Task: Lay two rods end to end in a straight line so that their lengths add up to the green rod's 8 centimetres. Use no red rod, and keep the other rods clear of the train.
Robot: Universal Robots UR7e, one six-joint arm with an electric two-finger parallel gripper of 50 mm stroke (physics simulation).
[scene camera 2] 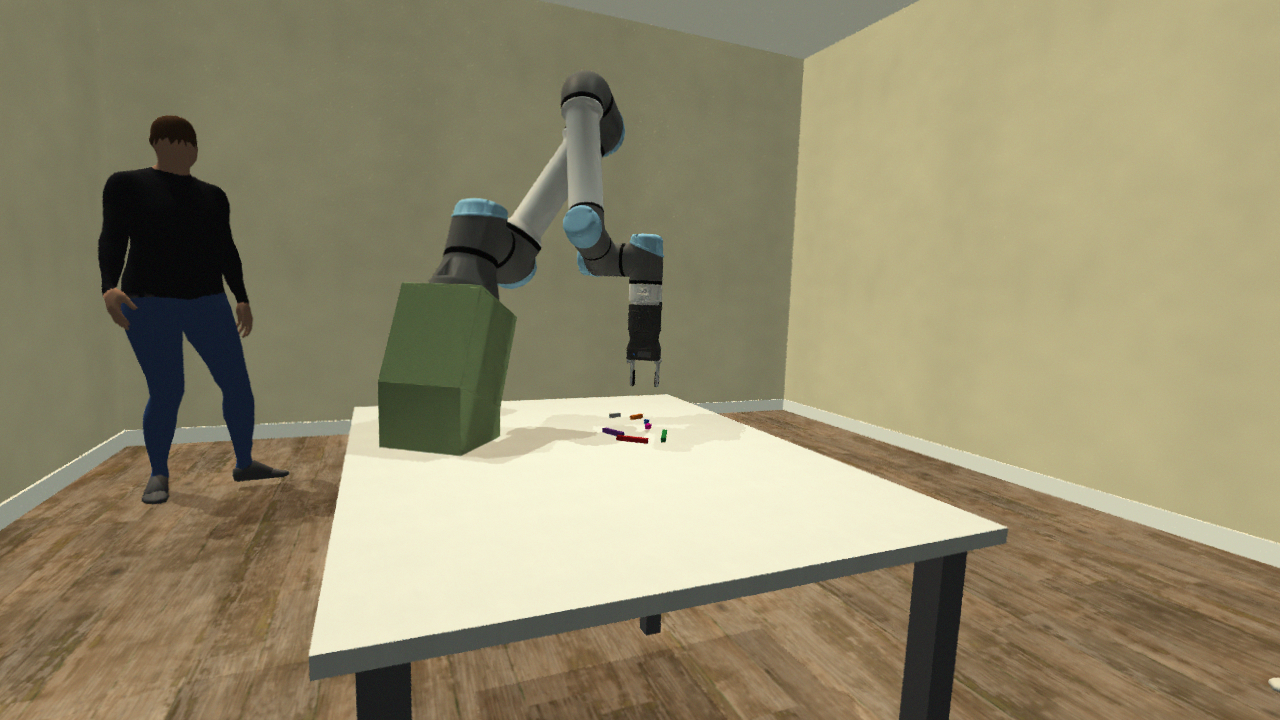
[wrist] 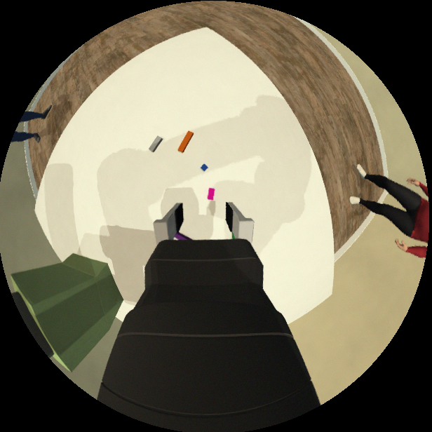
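Pixels of known places: gripper, between the fingertips: point(scene camera 2: 644, 385); arm's base, origin of its link: point(scene camera 2: 462, 300).
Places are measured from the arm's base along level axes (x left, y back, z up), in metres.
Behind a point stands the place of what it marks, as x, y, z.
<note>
My gripper point(scene camera 2: 644, 376) {-0.036, -0.410, -0.189} point(wrist: 204, 211) is open and empty, above the table. A magenta rod point(scene camera 2: 648, 426) {-0.047, -0.420, -0.284} point(wrist: 211, 194) lies ahead of the fingertips in the wrist view. A small blue rod point(scene camera 2: 646, 420) {0.007, -0.435, -0.282} point(wrist: 204, 167) lies beyond it. An orange rod point(scene camera 2: 636, 416) {0.063, -0.428, -0.283} point(wrist: 185, 142) and a grey rod point(scene camera 2: 614, 415) {0.092, -0.379, -0.285} point(wrist: 156, 144) lie farther off, side by side and apart. A purple rod point(scene camera 2: 613, 431) {-0.082, -0.322, -0.283} point(wrist: 183, 236) and the green rod point(scene camera 2: 664, 436) {-0.157, -0.416, -0.281} point(wrist: 233, 236) are mostly hidden by the gripper in the wrist view. A red rod point(scene camera 2: 631, 439) {-0.151, -0.342, -0.285} lies near the purple one.
The white table point(scene camera 2: 626, 528) {-0.601, -0.181, -0.291} point(wrist: 150, 90) carries the rods. The green robot base block point(scene camera 2: 438, 376) {-0.152, 0.053, -0.142} point(wrist: 70, 305) stands at the table's left in the scene view. A person in black point(scene camera 2: 170, 232) stands behind at the left. A person in red point(wrist: 420, 225) shows at the wrist view's right edge.
</note>
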